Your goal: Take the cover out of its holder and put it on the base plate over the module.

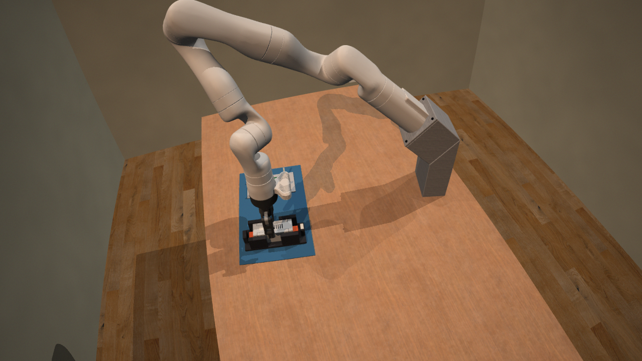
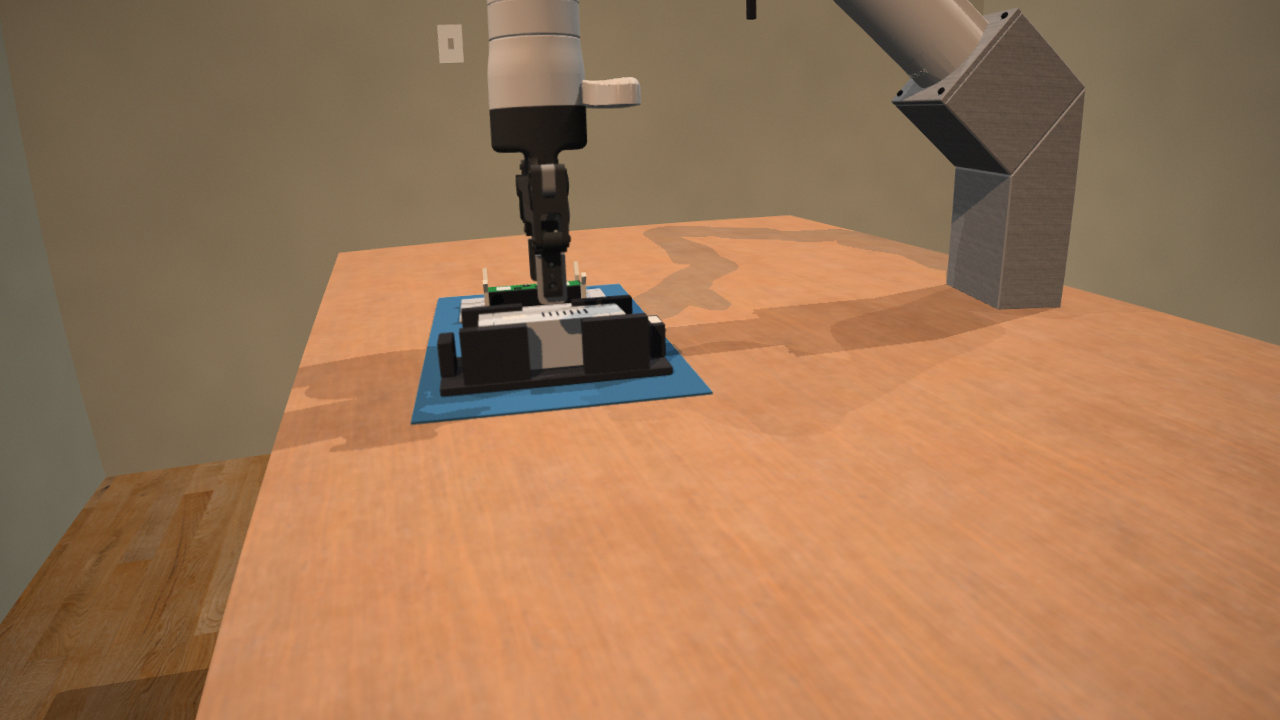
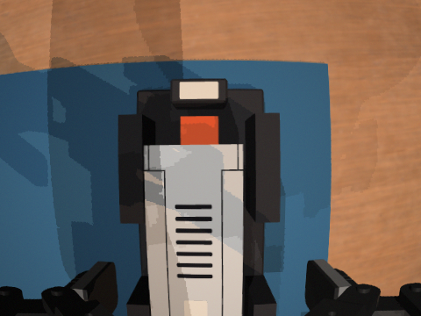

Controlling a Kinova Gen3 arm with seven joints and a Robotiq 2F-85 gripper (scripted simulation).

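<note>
Now: hand 50 mm above the light grey cover and 10 mm to the left of it.
</note>
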